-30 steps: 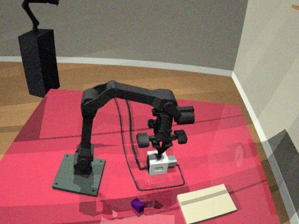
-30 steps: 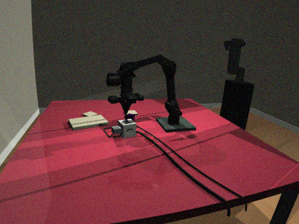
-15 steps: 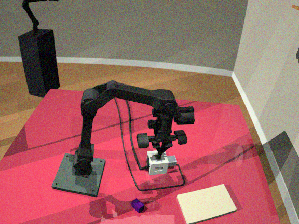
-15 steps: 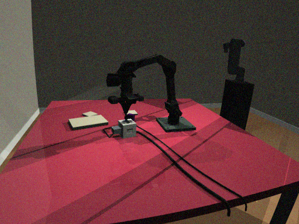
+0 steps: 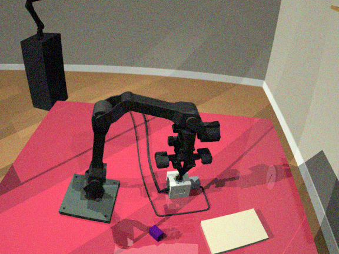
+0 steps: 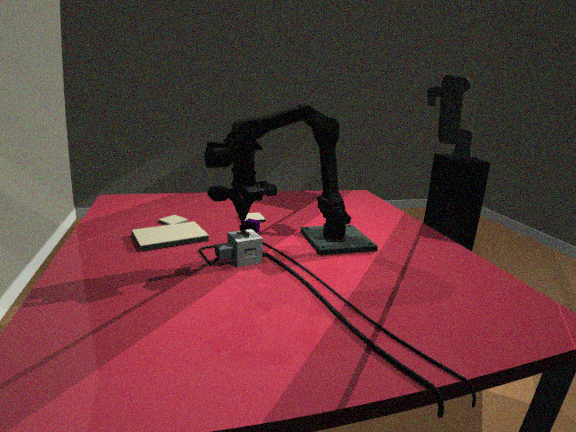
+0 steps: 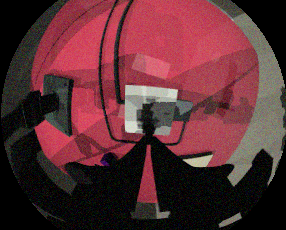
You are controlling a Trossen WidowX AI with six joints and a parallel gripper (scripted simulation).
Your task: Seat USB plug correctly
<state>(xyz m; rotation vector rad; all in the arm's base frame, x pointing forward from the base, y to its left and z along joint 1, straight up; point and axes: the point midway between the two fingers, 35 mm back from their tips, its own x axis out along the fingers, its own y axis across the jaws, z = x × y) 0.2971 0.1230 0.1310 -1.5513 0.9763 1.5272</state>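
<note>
The dark USB plug lies 2 cm below my gripper tip. The rest, counted from my gripper tip: purple block: 3 cm behind, 21 cm to the right, 10 cm below; cream pad: 24 cm ahead, 12 cm to the right, 11 cm below.
</note>
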